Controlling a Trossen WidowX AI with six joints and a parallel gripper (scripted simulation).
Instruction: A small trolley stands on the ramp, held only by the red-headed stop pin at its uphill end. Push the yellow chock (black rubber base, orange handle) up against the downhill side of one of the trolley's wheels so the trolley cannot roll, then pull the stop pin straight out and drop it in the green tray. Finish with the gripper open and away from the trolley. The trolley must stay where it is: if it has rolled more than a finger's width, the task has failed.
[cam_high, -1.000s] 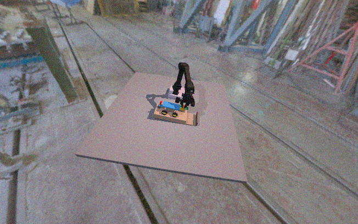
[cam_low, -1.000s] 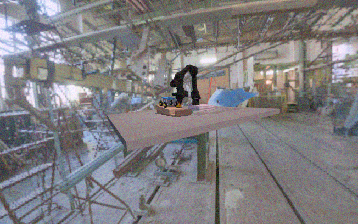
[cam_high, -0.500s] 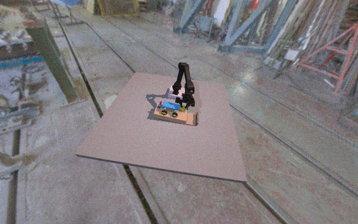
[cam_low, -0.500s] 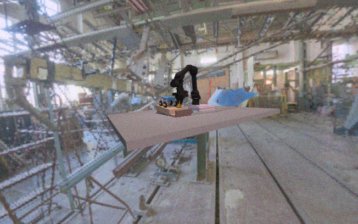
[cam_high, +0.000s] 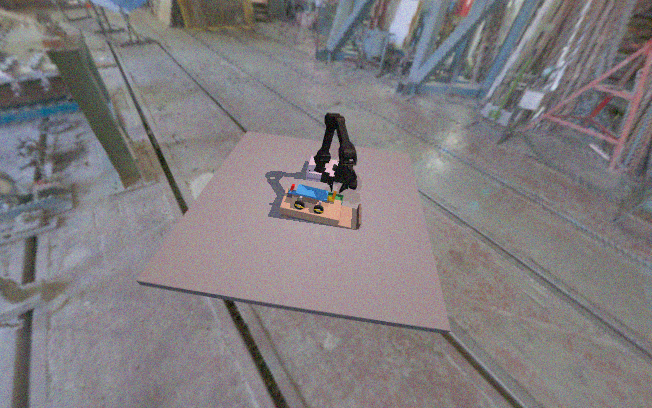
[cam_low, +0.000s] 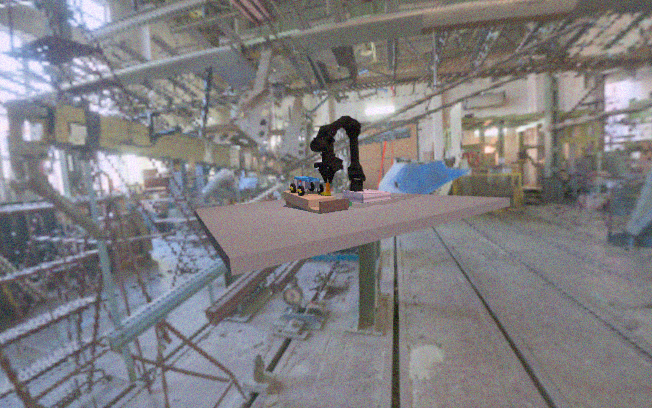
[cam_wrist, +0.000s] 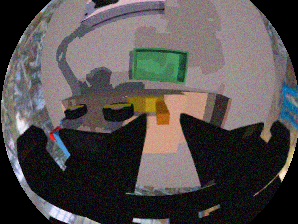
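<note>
My gripper tip is now 4 cm above the yellow chock, 3 cm to the left of it and 1 cm short of it. Also, from my gripper tip: red-headed stop pin (22 cm to the right, 9 cm ahead, 1 cm above); raised end stop (16 cm to the left, 9 cm below, 3 cm ahead); blue trolley (11 cm to the right, 8 cm ahead, 1 cm below).
</note>
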